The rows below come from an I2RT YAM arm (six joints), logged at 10 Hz.
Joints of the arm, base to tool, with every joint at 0 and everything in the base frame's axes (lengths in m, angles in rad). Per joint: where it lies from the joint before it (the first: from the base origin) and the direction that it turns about. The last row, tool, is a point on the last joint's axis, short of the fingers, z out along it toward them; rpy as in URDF.
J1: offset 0 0 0.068 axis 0 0 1
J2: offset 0.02 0.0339 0.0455 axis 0 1 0
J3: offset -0.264 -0.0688 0 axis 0 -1 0
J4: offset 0.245 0.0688 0.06 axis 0 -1 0
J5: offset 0.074 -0.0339 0.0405 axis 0 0 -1
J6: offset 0.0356 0 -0.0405 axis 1 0 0
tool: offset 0 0 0 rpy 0 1.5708 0
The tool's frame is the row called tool.
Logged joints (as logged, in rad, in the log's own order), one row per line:
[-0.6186, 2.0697, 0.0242, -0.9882, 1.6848, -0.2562]
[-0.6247, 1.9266, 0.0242, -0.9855, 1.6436, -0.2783]
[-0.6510, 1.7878, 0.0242, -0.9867, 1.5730, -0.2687]
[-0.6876, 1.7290, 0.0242, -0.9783, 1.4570, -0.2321]
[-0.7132, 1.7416, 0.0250, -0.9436, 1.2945, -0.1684]
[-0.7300, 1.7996, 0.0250, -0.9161, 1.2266, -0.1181]
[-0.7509, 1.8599, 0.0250, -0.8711, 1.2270, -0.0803]
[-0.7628, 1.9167, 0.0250, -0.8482, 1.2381, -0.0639]
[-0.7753, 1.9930, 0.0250, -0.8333, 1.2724, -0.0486]
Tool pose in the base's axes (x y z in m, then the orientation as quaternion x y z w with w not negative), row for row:
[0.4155, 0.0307, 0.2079, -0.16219, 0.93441, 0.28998, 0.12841]
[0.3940, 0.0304, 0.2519, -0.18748, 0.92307, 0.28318, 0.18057]
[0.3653, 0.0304, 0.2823, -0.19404, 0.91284, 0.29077, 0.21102]
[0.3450, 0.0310, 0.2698, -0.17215, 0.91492, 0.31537, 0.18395]
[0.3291, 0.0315, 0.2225, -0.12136, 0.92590, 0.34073, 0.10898]
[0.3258, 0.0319, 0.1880, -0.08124, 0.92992, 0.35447, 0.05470]
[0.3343, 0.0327, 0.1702, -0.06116, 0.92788, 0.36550, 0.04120]
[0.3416, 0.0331, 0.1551, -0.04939, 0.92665, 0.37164, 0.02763]
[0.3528, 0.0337, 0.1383, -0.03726, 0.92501, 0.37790, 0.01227]
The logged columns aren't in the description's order. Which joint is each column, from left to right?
Columns, left to right: J5, J2, J1, J4, J3, J6.
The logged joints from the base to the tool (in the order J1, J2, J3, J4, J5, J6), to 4 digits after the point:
[0.0242, 2.0697, 1.6848, -0.9882, -0.6186, -0.2562]
[0.0242, 1.9266, 1.6436, -0.9855, -0.6247, -0.2783]
[0.0242, 1.7878, 1.5730, -0.9867, -0.6510, -0.2687]
[0.0242, 1.7290, 1.4570, -0.9783, -0.6876, -0.2321]
[0.0250, 1.7416, 1.2945, -0.9436, -0.7132, -0.1684]
[0.0250, 1.7996, 1.2266, -0.9161, -0.7300, -0.1181]
[0.0250, 1.8599, 1.2270, -0.8711, -0.7509, -0.0803]
[0.0250, 1.9167, 1.2381, -0.8482, -0.7628, -0.0639]
[0.0250, 1.9930, 1.2724, -0.8333, -0.7753, -0.0486]

